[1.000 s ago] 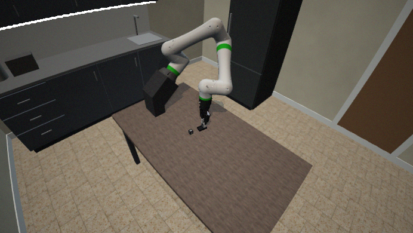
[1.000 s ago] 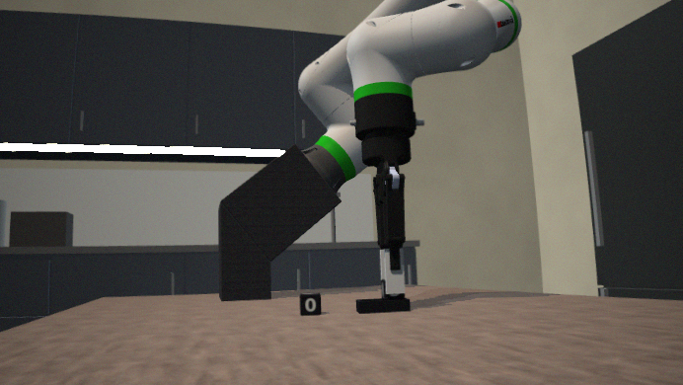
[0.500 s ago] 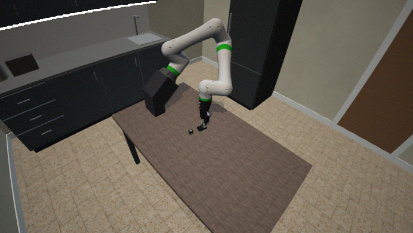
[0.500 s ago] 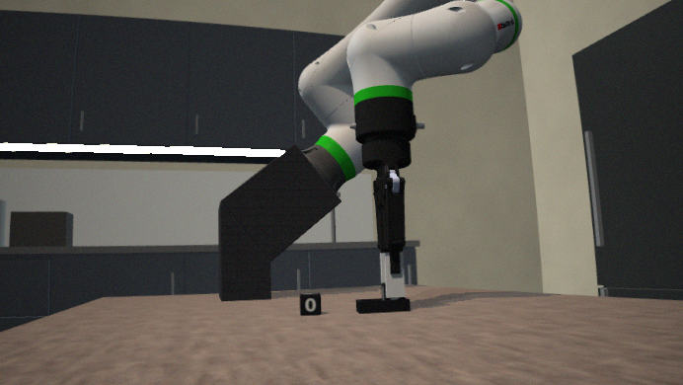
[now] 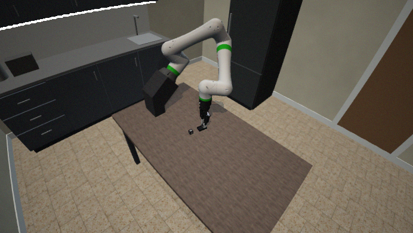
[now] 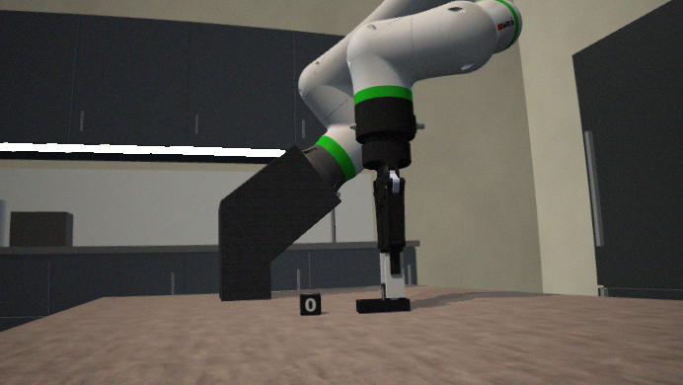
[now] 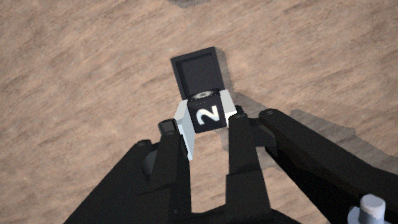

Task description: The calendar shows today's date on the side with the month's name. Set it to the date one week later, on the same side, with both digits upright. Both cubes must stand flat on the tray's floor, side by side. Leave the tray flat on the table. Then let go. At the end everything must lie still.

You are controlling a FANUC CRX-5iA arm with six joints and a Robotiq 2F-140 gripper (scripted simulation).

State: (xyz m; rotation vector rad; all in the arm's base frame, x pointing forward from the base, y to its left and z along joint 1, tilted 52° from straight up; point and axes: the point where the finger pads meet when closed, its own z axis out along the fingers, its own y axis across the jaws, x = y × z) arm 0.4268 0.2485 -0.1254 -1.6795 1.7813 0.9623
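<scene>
My hand is 30 mm above the cube. Also, from my hand: black tray (20 mm to the right, 40 mm below).
</scene>
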